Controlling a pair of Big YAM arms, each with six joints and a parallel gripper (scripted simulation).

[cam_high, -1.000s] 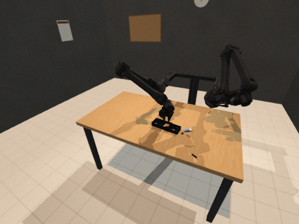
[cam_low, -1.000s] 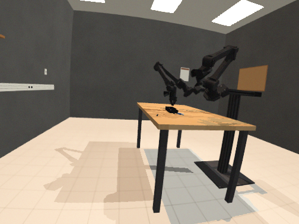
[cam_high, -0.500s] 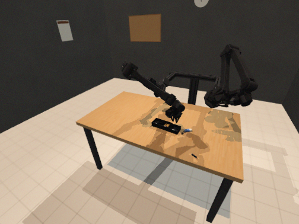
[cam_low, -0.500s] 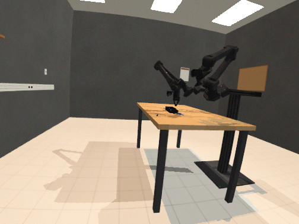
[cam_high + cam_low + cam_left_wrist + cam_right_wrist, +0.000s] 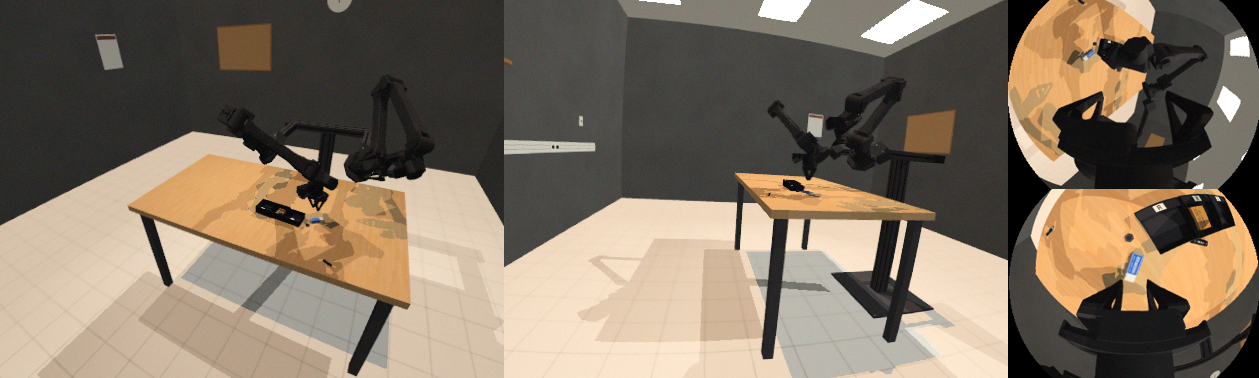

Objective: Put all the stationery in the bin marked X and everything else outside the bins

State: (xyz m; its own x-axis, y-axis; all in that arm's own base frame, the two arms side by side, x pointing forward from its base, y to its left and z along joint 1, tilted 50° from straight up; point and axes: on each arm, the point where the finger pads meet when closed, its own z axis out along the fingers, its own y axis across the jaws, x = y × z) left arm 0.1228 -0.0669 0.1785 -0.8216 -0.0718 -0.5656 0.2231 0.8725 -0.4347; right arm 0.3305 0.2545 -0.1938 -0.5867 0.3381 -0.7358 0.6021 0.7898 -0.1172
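Now: right hand 8 cm above the blue item, 2 cm to the right of it and 1 cm past it. Also, from my right hand: orange item (18 cm to the right, 7 cm below, 2 cm ahead); then black bin unit (18 cm to the right, 6 cm below, 3 cm ahead).
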